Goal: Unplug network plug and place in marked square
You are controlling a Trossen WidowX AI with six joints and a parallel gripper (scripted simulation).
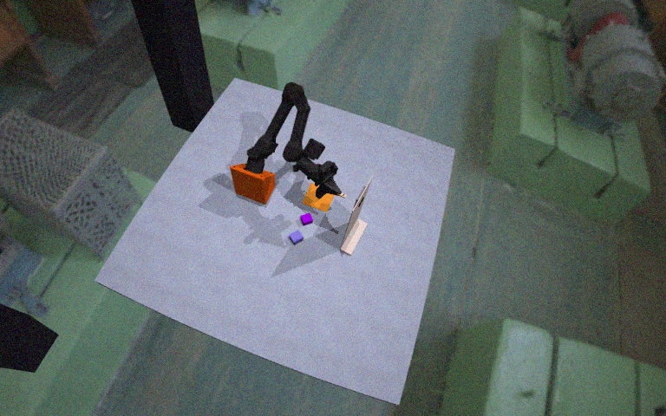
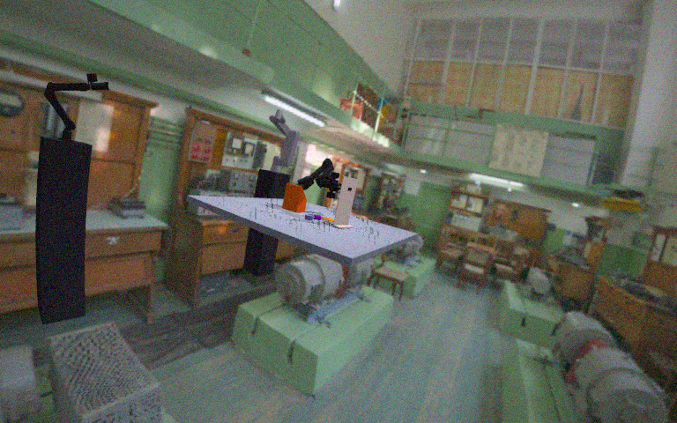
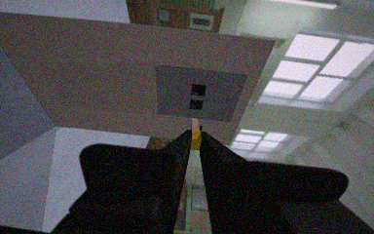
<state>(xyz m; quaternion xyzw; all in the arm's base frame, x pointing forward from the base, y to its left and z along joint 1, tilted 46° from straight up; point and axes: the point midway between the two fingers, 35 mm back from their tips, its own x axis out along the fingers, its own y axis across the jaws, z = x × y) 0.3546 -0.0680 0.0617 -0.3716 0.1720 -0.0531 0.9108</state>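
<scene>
Now: the orange square 110 mm behind my gripper tip, 110 mm to the left of it and 260 mm below it. Also, from my gripper tip: yellow plug: right at my gripper tip; beige panel: 80 mm ahead, 10 mm to the right, 100 mm below.
</scene>
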